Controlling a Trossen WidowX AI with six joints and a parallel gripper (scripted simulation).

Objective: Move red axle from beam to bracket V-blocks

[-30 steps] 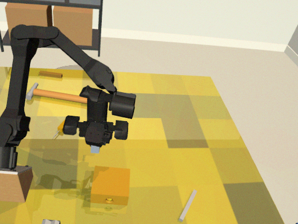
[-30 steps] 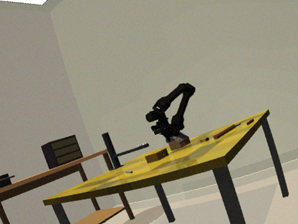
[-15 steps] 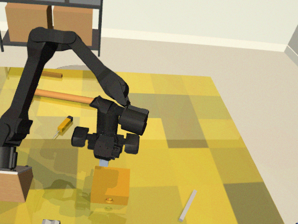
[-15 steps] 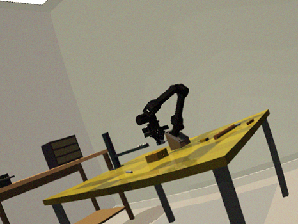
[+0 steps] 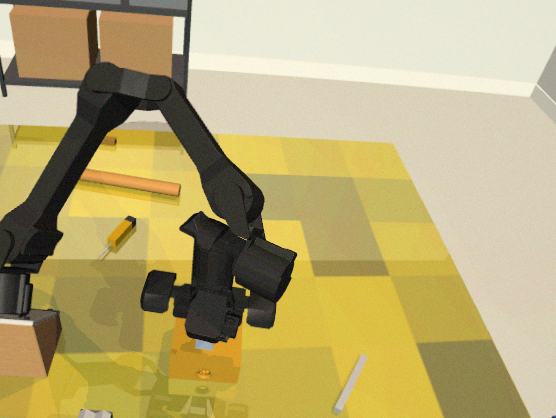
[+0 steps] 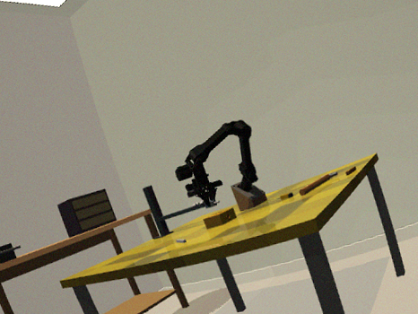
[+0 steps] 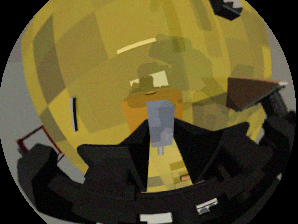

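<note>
The orange beam is 70 mm below my gripper tip, 20 mm to the left of it and 10 mm ahead of it. Round my gripper tip: brown stick (620 mm to the left, 250 mm behind, 80 mm below); then yellow screwdriver (290 mm to the left, 160 mm behind, 80 mm below).
</note>
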